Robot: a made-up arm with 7 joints. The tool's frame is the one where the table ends. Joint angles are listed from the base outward.
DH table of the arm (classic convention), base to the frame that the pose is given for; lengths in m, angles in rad. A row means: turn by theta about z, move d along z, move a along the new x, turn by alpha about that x. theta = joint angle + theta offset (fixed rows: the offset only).
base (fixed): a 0  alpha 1.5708  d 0.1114  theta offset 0
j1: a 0.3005  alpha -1.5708  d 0.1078  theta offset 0
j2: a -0.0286  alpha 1.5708  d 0.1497  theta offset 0
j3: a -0.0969  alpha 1.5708  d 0.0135  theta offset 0
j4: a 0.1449  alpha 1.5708  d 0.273  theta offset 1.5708
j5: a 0.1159  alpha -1.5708  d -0.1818  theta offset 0
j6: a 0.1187  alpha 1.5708  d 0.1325  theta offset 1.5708
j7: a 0.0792  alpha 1.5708  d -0.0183  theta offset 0
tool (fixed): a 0  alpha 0  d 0.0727  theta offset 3.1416
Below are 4 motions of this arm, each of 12 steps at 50 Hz.
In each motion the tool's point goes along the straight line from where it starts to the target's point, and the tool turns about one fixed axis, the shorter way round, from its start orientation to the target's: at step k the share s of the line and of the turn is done. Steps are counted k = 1, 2, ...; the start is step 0. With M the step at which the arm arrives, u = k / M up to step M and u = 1 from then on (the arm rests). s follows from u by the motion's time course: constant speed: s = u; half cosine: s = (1 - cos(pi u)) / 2; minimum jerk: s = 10 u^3 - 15 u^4 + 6 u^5.
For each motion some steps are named. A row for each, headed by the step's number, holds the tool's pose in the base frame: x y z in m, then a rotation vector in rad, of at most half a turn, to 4 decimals.
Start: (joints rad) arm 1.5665 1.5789 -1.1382 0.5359 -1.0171 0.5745 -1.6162
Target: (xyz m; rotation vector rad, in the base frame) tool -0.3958 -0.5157 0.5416 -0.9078 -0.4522 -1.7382
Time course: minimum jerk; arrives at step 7
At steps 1, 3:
1: -0.4067 -0.5161 0.5259 -0.8202 -0.4240 -1.7815
3: -0.4029 -0.5159 0.5315 -0.8512 -0.4340 -1.7665

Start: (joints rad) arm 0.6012 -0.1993 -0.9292 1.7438 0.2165 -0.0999 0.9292
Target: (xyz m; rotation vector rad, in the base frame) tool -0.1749 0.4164 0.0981 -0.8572 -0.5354 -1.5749
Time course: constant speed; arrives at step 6
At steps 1, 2, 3, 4, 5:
1: -0.1671 0.4170 0.0998 -0.8453 -0.5070 -1.6045
2: -0.1687 0.4169 0.0994 -0.8477 -0.5127 -1.5986
3: -0.1702 0.4168 0.0991 -0.8501 -0.5184 -1.5927
4: -0.1718 0.4167 0.0988 -0.8525 -0.5241 -1.5868
5: -0.1733 0.4165 0.0984 -0.8549 -0.5297 -1.5809

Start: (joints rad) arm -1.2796 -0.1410 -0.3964 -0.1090 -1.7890 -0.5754 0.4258
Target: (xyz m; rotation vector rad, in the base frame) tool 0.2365 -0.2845 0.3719 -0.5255 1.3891 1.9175
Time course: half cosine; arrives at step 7
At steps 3, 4, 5, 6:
3: 0.2290 -0.2867 0.3737 -0.5322 1.3938 1.8729
4: 0.2317 -0.2859 0.3730 -0.5298 1.3922 1.8891
5: 0.2342 -0.2852 0.3724 -0.5276 1.3906 1.9038
6: 0.2359 -0.2847 0.3720 -0.5260 1.3895 1.9139

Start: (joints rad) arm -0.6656 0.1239 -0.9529 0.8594 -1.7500 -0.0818 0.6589
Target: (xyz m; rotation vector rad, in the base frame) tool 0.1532 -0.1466 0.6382 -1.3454 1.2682 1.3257
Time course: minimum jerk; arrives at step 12
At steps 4, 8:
4: 0.1788 -0.0546 0.6277 -1.3437 1.3602 1.4165
8: 0.1600 -0.1222 0.6354 -1.3453 1.2926 1.3498

